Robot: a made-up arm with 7 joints.
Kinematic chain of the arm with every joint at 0, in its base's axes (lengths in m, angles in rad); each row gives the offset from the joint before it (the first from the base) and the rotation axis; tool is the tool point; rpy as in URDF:
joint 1: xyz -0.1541 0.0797 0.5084 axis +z
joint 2: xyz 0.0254 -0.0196 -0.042 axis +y
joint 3: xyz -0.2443 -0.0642 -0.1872 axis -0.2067 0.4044 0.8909
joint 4: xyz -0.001 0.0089 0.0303 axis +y
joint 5: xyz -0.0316 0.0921 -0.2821 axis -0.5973 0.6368 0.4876
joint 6: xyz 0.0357 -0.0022 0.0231 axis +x
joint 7: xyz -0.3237 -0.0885 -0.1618 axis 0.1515 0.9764 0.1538
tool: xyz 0.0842 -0.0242 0.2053 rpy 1.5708 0 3.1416
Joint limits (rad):
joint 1: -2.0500..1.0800
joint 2: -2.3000..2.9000
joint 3: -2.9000..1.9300
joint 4: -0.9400..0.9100
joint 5: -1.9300..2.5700
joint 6: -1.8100..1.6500
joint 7: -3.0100..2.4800
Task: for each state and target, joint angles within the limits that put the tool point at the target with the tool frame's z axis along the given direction. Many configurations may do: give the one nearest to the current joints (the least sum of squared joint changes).
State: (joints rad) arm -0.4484 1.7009 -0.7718 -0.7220 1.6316 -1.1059 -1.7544
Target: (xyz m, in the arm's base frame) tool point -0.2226 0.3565 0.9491 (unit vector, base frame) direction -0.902 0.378 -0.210
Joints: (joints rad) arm -0.8985 1.7278 -1.0210 -0.6962 1.0003 -1.3116 -1.7135
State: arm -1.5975 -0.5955 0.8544 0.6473 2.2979 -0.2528 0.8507
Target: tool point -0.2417 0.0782 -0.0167 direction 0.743 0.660 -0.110
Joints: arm -2.0500 -0.9180 0.4703 0.8293 2.4406 0.5374 0.6501
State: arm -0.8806 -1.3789 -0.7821 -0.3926 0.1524 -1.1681 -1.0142
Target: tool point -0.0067 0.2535 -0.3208 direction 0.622 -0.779 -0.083
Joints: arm -1.0128 -0.7603 -0.5044 -0.0224 -0.1449 -1.3217 -1.4424
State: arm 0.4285 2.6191 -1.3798 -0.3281 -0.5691 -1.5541 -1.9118
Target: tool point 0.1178 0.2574 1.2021 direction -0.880 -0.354 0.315
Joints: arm -0.0688 2.8394 -0.9129 -0.3165 0.0118 -1.6187 -2.0584
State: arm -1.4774 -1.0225 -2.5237 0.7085 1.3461 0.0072 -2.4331
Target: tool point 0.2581 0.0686 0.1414 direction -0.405 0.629 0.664
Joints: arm -1.5001 -1.6451 -2.0796 0.8590 1.1113 0.7441 -2.3892
